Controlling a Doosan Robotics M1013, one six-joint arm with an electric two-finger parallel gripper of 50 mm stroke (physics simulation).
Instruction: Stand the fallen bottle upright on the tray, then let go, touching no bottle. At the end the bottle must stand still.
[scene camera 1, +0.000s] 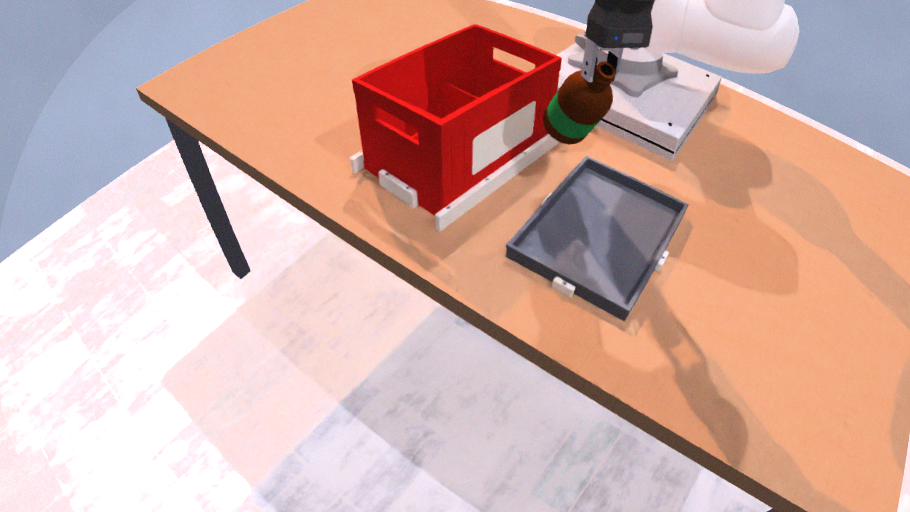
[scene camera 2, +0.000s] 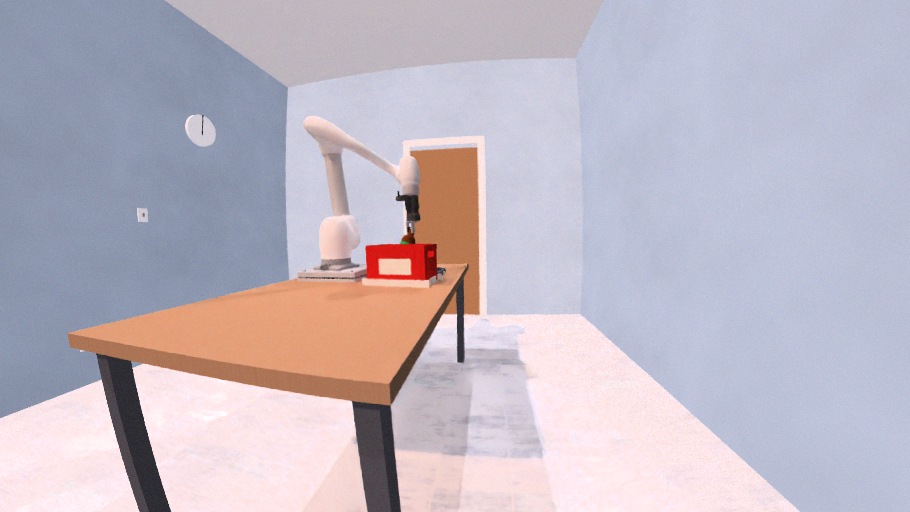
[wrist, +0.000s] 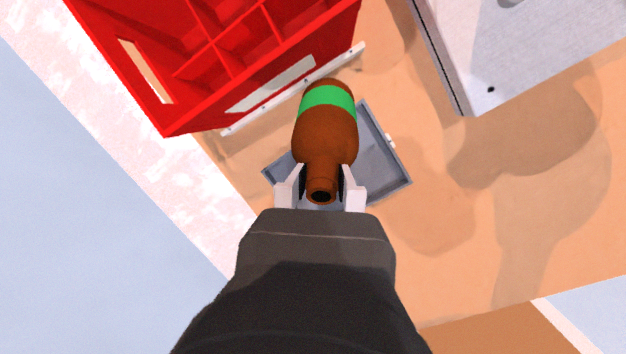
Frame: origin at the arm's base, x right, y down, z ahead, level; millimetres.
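Seen in the pictures: gripper, between the fingertips: (scene camera 1: 599, 78) (scene camera 2: 410, 233) (wrist: 322, 175); arm's base, origin of its link: (scene camera 1: 623, 68) (scene camera 2: 336, 268).
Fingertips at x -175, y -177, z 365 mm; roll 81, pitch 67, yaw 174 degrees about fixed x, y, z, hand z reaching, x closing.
Pixels of each thing's top centre, then the offset from my fingertips to it. Level surfaces: height alone.
- dark grey tray, centre of its top: (scene camera 1: 606, 222) (wrist: 333, 177) dx -73, dy +202, dz +21 mm
- red crate, centre of its top: (scene camera 1: 460, 65) (scene camera 2: 402, 244) dx +208, dy +52, dz +61 mm
- wooden table, height of its surface: dy +227 mm
A brown bottle (scene camera 1: 588, 95) (scene camera 2: 407, 240) (wrist: 325, 135) with a green band hangs in the air by its neck. In the first scene view it is tilted, mouth up to the right and base down to the left. My gripper (scene camera 1: 601, 68) (scene camera 2: 411, 230) (wrist: 322, 175) is shut on the bottle's neck, its fingers on either side just below the mouth. The dark grey tray (scene camera 1: 566, 273) (wrist: 387, 142) lies on the table, lower than the bottle and apart from it. In the second scene view the crate hides the bottle's lower part.
A red crate (scene camera 1: 400, 152) (scene camera 2: 423, 262) (wrist: 280, 57) with inner dividers stands beside the tray, close to the bottle. White rails (scene camera 1: 483, 191) (wrist: 280, 97) edge the crate. The robot's base plate (scene camera 1: 661, 120) (scene camera 2: 330, 275) (wrist: 540, 55) sits behind the tray on the wooden table (scene camera 1: 763, 331) (scene camera 2: 267, 324).
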